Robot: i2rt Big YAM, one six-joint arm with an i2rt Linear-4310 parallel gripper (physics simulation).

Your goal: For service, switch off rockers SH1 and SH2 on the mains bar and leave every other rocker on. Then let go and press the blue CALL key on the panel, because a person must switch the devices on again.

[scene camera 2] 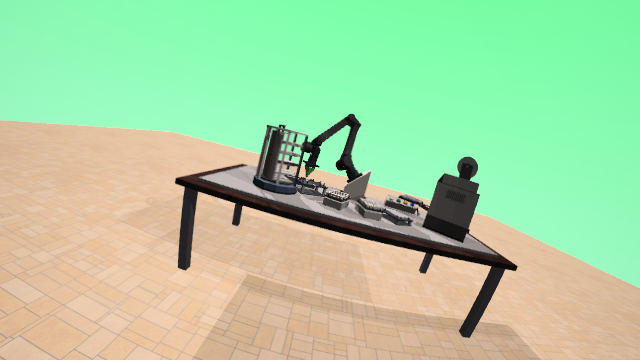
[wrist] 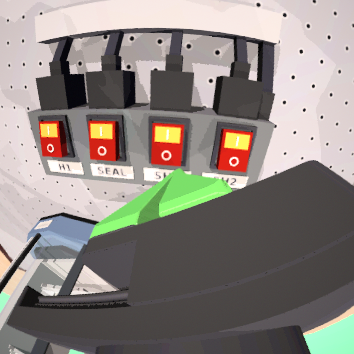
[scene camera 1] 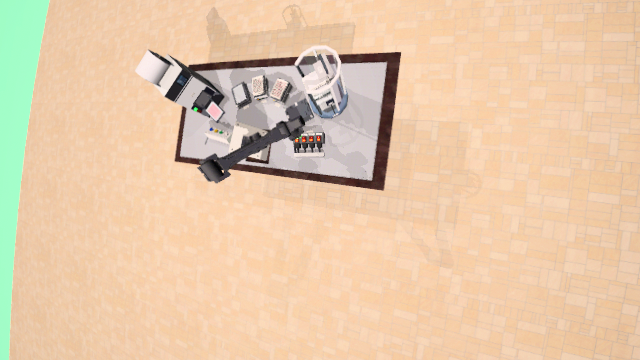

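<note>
The grey mains bar carries four red rockers labelled H1, SEAL, SH1 and SH2. All have their yellow "I" half lit. My gripper is shut on nothing. Its green tip hangs just below the SH1 rocker and hides part of the SH1 and SH2 labels. It is a little above the bar in the side view. The key panel with coloured keys lies farther along the table, near the arm's base.
A tall cylindrical carousel rack stands close beside the mains bar. Several small trays, a slanted white board and a dark box machine share the table.
</note>
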